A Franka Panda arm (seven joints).
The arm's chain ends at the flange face. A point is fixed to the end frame.
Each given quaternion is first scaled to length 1.
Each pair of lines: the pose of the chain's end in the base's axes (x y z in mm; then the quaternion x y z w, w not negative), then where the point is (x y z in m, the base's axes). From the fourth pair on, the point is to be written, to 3 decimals.
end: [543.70 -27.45 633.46 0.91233 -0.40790 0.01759 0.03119]
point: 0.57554 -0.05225 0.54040
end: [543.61 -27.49 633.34 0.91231 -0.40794 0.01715 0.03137]
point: 0.57536 -0.05229 0.54025
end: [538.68 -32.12 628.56 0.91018 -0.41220 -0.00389 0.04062]
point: 0.56588 -0.05722 0.53412
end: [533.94 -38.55 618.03 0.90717 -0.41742 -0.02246 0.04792]
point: 0.557 -0.064 0.523
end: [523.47 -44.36 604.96 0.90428 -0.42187 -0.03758 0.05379]
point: 0.543 -0.070 0.509
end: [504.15 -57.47 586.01 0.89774 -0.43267 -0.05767 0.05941]
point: 0.519 -0.083 0.489
